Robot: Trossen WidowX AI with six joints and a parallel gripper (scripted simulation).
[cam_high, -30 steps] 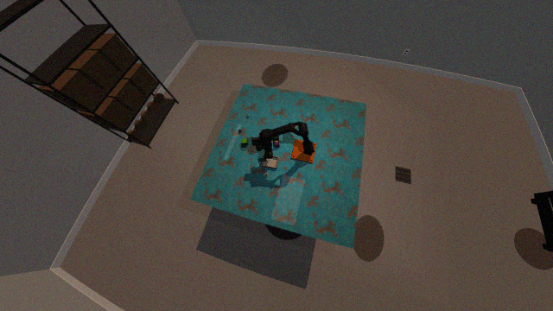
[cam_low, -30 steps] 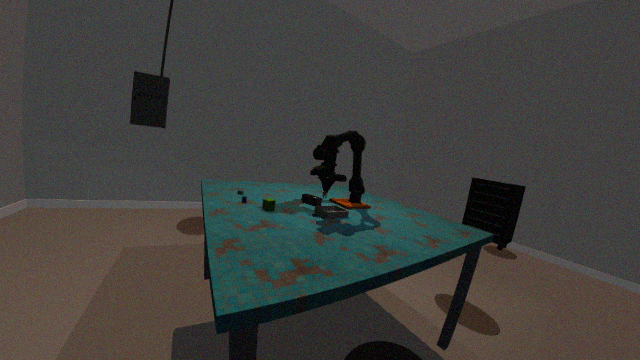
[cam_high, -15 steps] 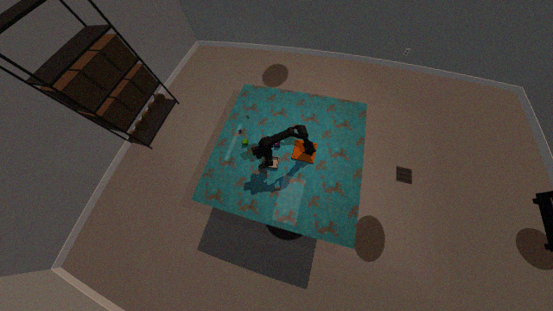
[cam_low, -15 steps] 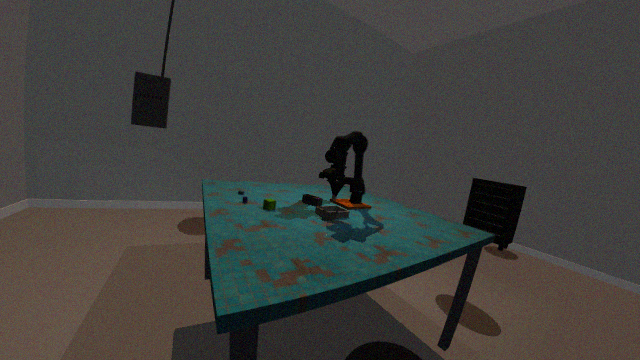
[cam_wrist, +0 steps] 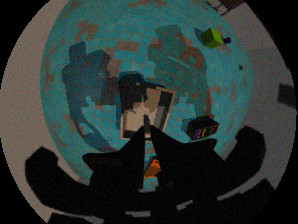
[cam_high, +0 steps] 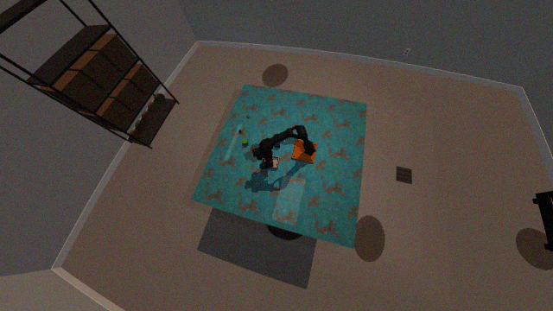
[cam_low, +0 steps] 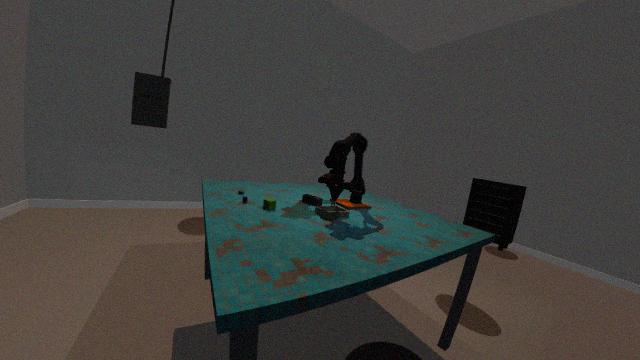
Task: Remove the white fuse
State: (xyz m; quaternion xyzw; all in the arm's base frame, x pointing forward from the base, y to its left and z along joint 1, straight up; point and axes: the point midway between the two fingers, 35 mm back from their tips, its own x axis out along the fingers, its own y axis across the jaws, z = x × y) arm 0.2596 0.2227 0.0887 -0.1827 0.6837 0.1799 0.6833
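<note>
Right now my gripper tip is 7 cm above the grey tray. Round my gripper tip: red fuse 6 cm ahead, 23 cm to the right, 5 cm below; then magenta fuse 2 cm ahead, 17 cm to the right, 5 cm below.
</note>
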